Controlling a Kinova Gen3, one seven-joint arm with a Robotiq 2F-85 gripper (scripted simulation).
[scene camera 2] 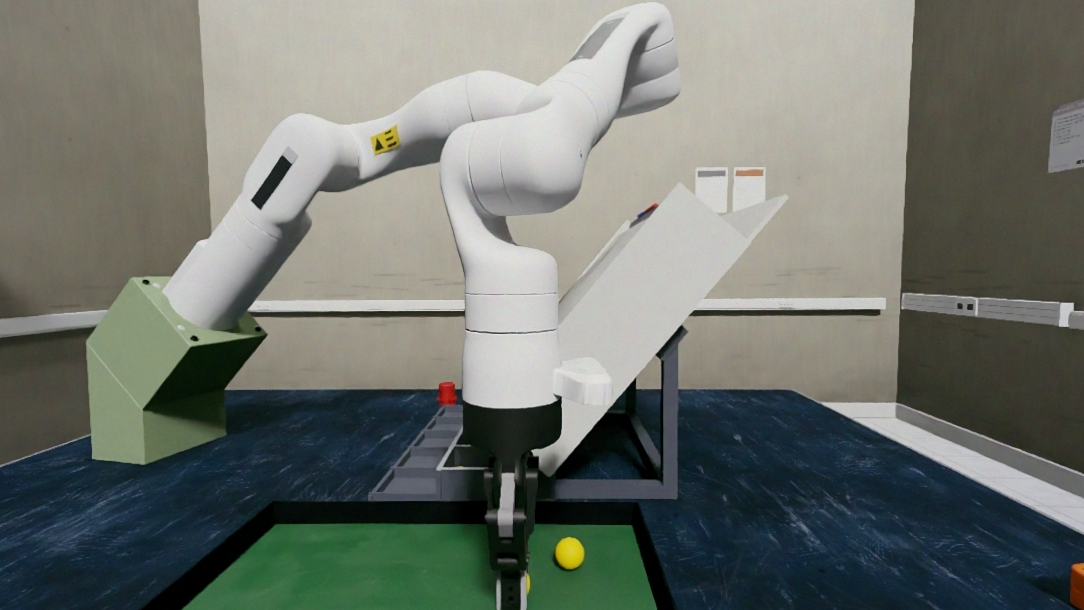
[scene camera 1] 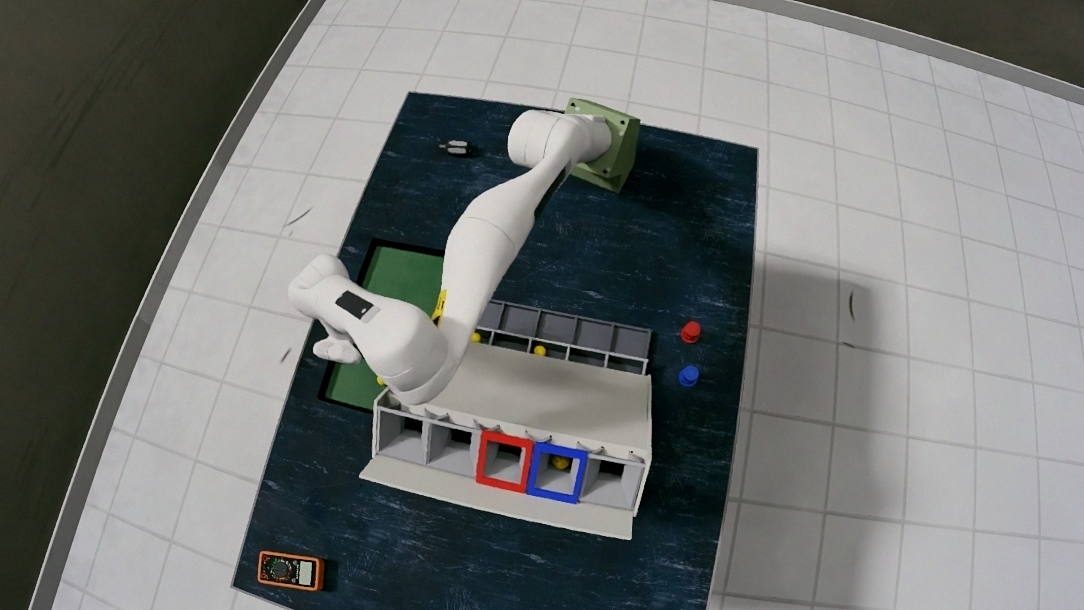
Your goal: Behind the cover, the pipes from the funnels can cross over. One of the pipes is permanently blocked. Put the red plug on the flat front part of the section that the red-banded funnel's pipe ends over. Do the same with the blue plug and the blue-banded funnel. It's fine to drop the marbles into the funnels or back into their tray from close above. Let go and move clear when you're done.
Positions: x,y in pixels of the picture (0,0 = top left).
Scene:
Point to a green marble tray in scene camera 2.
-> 290,547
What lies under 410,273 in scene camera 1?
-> A green marble tray.

